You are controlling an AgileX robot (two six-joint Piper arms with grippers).
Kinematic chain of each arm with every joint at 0, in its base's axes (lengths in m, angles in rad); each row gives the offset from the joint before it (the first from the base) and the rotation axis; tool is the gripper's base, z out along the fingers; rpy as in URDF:
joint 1: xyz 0 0 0.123 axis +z
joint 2: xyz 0 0 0 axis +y
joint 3: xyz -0.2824 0 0.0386 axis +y
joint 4: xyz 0.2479 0 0.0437 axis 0.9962 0 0.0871
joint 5: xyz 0 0 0 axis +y
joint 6: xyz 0.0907 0 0.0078 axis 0.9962 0 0.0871
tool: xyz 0 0 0 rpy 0 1.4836 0
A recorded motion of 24 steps. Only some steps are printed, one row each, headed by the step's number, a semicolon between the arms.
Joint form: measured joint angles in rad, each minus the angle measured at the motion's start. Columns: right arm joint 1, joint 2, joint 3, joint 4, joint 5, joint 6; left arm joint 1, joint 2, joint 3, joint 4, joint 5, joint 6.
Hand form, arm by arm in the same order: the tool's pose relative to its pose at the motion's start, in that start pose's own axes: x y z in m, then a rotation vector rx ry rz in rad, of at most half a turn. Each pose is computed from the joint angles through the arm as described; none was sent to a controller.
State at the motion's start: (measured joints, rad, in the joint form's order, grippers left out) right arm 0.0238 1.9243 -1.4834 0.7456 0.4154 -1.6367; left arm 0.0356 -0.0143 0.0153 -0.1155 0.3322 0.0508
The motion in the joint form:
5: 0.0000 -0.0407 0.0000 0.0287 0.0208 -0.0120; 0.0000 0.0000 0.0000 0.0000 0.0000 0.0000
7: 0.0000 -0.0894 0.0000 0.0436 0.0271 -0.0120; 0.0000 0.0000 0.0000 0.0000 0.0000 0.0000
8: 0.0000 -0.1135 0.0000 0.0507 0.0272 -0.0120; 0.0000 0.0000 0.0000 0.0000 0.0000 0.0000
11: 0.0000 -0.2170 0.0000 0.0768 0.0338 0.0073; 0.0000 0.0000 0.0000 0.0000 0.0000 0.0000
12: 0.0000 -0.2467 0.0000 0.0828 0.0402 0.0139; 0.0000 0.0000 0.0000 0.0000 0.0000 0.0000
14: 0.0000 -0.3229 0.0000 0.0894 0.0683 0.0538; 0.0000 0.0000 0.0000 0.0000 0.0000 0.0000
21: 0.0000 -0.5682 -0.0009 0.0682 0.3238 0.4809; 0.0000 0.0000 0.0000 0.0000 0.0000 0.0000
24: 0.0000 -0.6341 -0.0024 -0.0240 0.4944 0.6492; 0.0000 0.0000 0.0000 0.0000 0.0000 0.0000
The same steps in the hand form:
5: -0.0110 -0.0042 -0.0150 0.0114 -0.0367 0.0026; 0.0000 0.0000 0.0000 0.0000 0.0000 0.0000
7: -0.0228 -0.0101 -0.0335 0.0425 -0.0717 0.0018; 0.0000 0.0000 0.0000 0.0000 0.0000 0.0000
8: -0.0285 -0.0129 -0.0429 0.0608 -0.0888 0.0012; 0.0000 0.0000 0.0000 0.0000 0.0000 0.0000
11: -0.0515 -0.0222 -0.0845 0.1304 -0.1634 0.0125; 0.0000 0.0000 0.0000 0.0000 0.0000 0.0000
12: -0.0577 -0.0237 -0.0967 0.1453 -0.1849 0.0148; 0.0000 0.0000 0.0000 0.0000 0.0000 0.0000
14: -0.0722 -0.0250 -0.1284 0.1688 -0.2386 0.0335; 0.0000 0.0000 0.0000 0.0000 0.0000 0.0000
21: -0.1068 0.0000 -0.2300 0.0201 -0.3795 0.3134; 0.0000 0.0000 0.0000 0.0000 0.0000 0.0000
24: -0.1058 0.0182 -0.2548 -0.0955 -0.3052 0.3659; 0.0000 0.0000 0.0000 0.0000 0.0000 0.0000

